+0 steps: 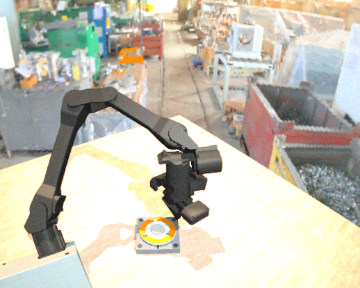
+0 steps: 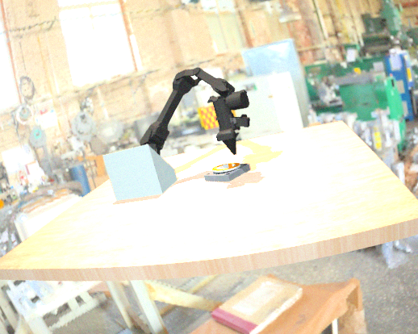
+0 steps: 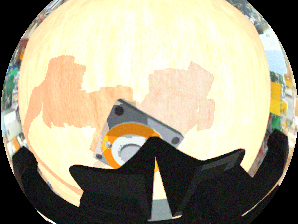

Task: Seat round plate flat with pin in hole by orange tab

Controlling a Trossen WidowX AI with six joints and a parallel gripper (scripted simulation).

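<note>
The base lies 5 cm behind my gripper tip, 2 cm to the left of it and 6 cm below it.
</note>
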